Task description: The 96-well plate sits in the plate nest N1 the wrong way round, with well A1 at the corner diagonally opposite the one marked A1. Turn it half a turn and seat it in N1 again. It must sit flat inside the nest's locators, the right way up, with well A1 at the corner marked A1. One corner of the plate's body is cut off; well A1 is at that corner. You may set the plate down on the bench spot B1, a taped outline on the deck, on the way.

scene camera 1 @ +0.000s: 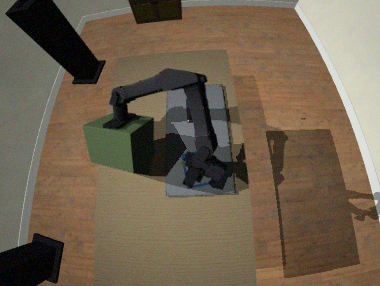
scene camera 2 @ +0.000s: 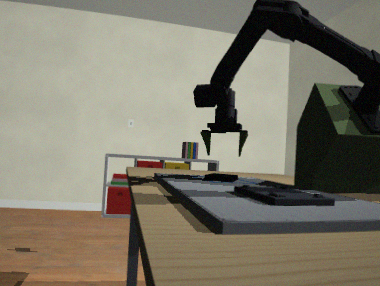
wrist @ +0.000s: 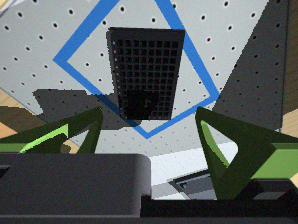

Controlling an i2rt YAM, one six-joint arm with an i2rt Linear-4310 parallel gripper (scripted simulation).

Path:
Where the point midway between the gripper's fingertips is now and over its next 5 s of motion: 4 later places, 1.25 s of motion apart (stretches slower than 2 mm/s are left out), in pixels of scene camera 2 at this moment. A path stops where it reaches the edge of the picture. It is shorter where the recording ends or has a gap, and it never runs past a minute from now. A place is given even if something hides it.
My gripper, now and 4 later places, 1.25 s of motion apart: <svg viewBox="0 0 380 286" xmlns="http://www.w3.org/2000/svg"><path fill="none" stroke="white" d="M223 156L222 170L222 179L223 162L228 156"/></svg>

